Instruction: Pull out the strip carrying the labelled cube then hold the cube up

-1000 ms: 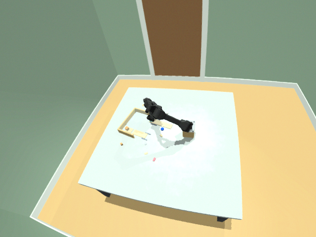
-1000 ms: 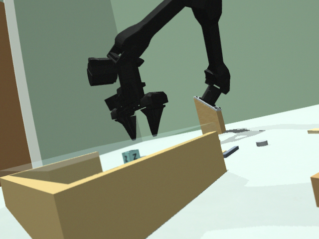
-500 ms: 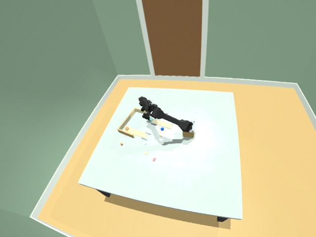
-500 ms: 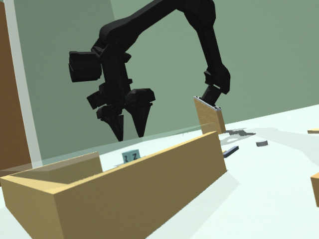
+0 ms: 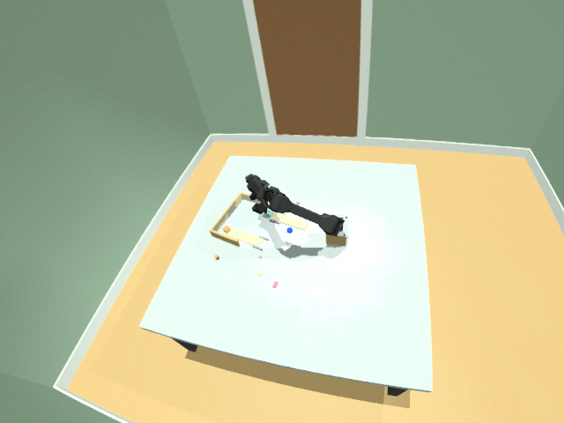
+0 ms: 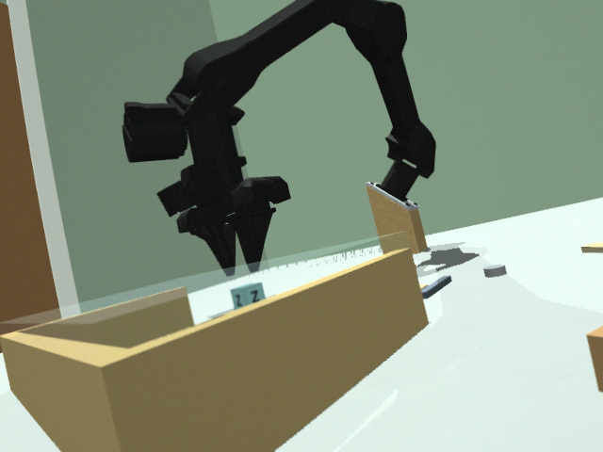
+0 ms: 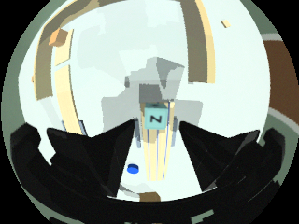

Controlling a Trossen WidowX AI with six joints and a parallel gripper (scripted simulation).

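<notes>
Now: the labelled cube 30 mm below my gripper tip. The rest, counted from my gripper tip: grey puck: 280 mm to the left, 50 mm below, 10 mm behind; then blue disc: 130 mm behind, 100 mm to the left, 50 mm below; then tan strip: 100 mm behind, 50 mm below, 20 mm to the left.
</notes>
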